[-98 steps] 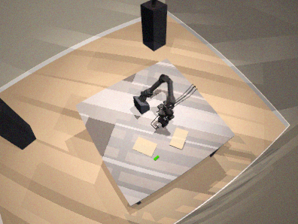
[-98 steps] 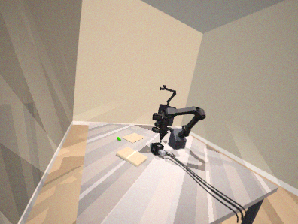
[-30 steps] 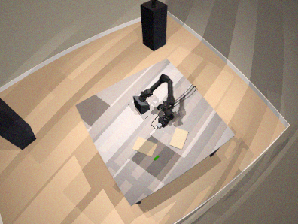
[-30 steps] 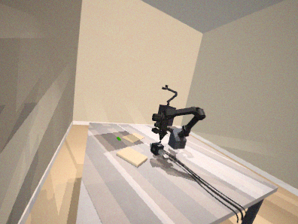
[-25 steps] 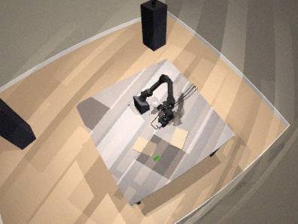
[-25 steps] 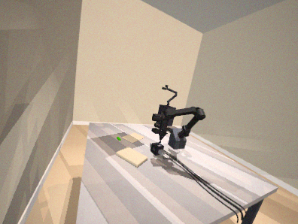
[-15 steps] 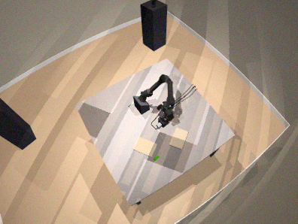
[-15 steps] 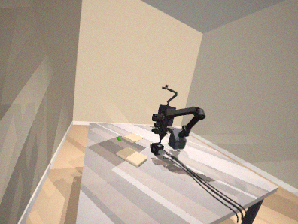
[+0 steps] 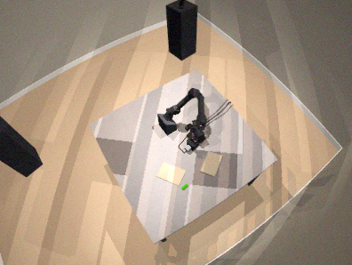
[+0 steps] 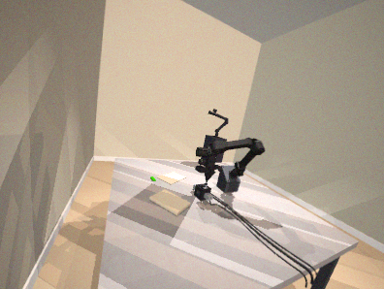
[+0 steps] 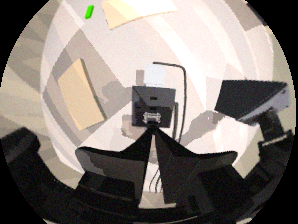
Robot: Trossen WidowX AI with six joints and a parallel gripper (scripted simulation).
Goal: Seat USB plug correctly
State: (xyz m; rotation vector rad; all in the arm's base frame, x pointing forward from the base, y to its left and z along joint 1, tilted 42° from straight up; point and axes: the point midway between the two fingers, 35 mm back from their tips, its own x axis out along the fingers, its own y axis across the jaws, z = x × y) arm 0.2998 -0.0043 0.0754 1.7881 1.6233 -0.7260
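Right now the pale socket is 6 cm below my gripper tip. Round my gripper tip: green block (23 cm ahead, 32 cm to the right, 12 cm below); USB plug (2 cm below).
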